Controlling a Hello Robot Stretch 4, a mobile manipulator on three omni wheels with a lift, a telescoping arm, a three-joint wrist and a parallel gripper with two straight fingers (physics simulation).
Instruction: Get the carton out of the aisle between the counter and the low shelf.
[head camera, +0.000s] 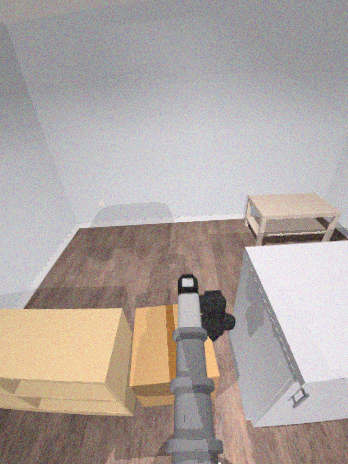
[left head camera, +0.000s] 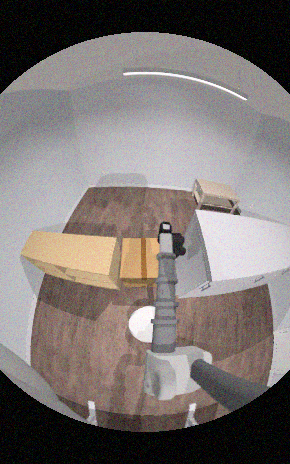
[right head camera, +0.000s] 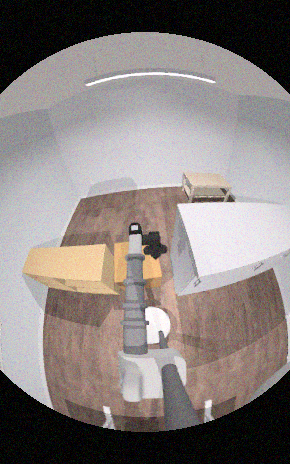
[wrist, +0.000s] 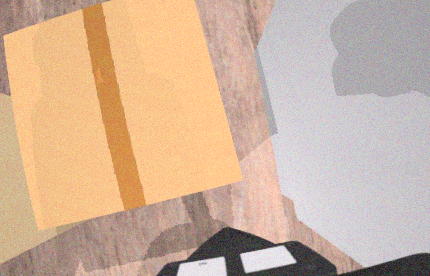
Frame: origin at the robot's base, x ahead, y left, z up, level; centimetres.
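Seen in the pictures: gripper, fingertip midpoint: (head camera: 213, 338) (right head camera: 155, 257) (wrist: 229, 246); robot's base at its link origin: (left head camera: 147, 323) (right head camera: 150, 324).
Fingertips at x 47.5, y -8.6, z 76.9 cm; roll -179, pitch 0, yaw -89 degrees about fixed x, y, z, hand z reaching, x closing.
Observation:
Pixels of each thing's top centre, then the offset from my fingertips to it. "pt": a spot on its surface instead. Level surfaces: height alone.
- orange-tan carton at its top centre: (wrist: 110, 100) (head camera: 171, 337) (left head camera: 143, 255) (right head camera: 135, 258) dx +20.5, dy +19.7, dz -39.0 cm
- small wooden table at its surface level: dz -34.6 cm
- handle at a spot on its surface: (head camera: 299, 396) pt dx -17.1, dy -29.3, dz -11.5 cm
The orange-tan carton (head camera: 152, 345) (left head camera: 132, 257) (right head camera: 153, 272) (wrist: 165, 100) with a brown tape stripe stands on the floor in the aisle, close beside the low shelf (head camera: 60, 345) (left head camera: 75, 252) (right head camera: 70, 262) (wrist: 10, 200). A strip of floor separates it from the white-topped counter (head camera: 320, 310) (left head camera: 245, 245) (right head camera: 230, 240) (wrist: 350, 165) on the right. My gripper (head camera: 215, 336) (wrist: 229, 246) is shut and empty, tilted down, between the carton and the counter in the head view. The arm hides part of the carton in the head views. Whether the fingers touch the carton is unclear.
A small wooden table (head camera: 295, 204) (left head camera: 217, 190) (right head camera: 207, 180) stands at the back right, behind the counter. The counter's grey side bounds the aisle on the right. A handle (head camera: 299, 396) sticks out from the counter's front. Walls close the room at the back and left.

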